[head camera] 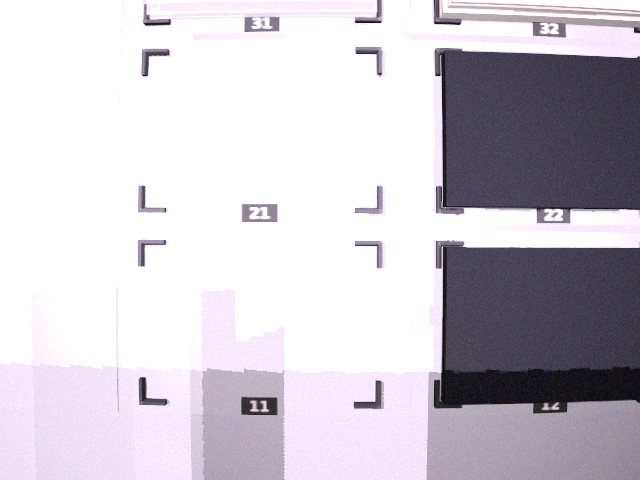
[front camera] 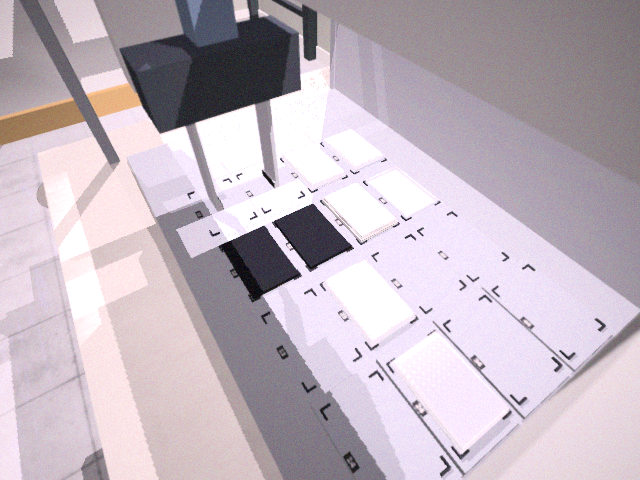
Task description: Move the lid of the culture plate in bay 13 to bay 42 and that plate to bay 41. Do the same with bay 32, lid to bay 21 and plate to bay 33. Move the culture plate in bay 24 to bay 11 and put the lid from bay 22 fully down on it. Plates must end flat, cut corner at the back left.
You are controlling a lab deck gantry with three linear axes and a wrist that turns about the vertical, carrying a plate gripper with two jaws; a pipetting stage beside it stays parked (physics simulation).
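Seen in the pictures: gripper, fingertip midpoint: (front camera: 244, 191); robot's base at its link origin: (head camera: 146, 398) (front camera: 189, 195).
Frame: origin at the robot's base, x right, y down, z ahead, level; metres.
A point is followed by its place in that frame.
My gripper (front camera: 245, 195) @(x -0.043, y -0.160, z 0.228 m) is open, with nothing between its jaws, above the deck's far left end; the head view does not show it. A white plate (front camera: 354, 148) @(x -0.362, y -0.014, z 0.072 m) lies in bay 41 and a white lid (front camera: 402, 192) @(x -0.360, y -0.008, z 0.236 m) in bay 42. A white lidded plate (front camera: 361, 211) @(x -0.254, y -0.014, z 0.239 m) (head camera: 537, 9) @(x -0.217, y -0.010, z 0.216 m) lies in bay 32. A dark flat piece (front camera: 313, 236) @(x -0.148, y -0.008, z 0.237 m) (head camera: 540, 129) @(x -0.150, y -0.008, z 0.217 m) lies in bay 22. The culture plate (front camera: 449, 390) @(x -0.144, y -0.029, z 0.562 m) with small wells lies in bay 24. Bay 13 (front camera: 310, 335) @(x -0.044, y 0.000, z 0.392 m), bay 33 (front camera: 400, 266) @(x -0.239, y 0.000, z 0.369 m), bay 21 (head camera: 258, 129) @(x -0.150, y 0.000, z 0.063 m) and bay 11 (head camera: 320, 330) @(x -0.040, y 0.000, z 0.098 m) hold no plate.
Another dark piece (front camera: 268, 260) @(x -0.055, y -0.008, z 0.241 m) (head camera: 540, 310) @(x -0.052, y -0.008, z 0.217 m) lies in bay 12, partly in shadow. White plates lie in bay 31 (front camera: 313, 165) @(x -0.252, y -0.014, z 0.073 m) and bay 23 (front camera: 369, 302) @(x -0.145, y -0.014, z 0.401 m). Dark corner brackets frame the bays. A clear wall (front camera: 465, 170) @(x -0.500, y -0.025, z 0.269 m) runs along the deck's back edge.
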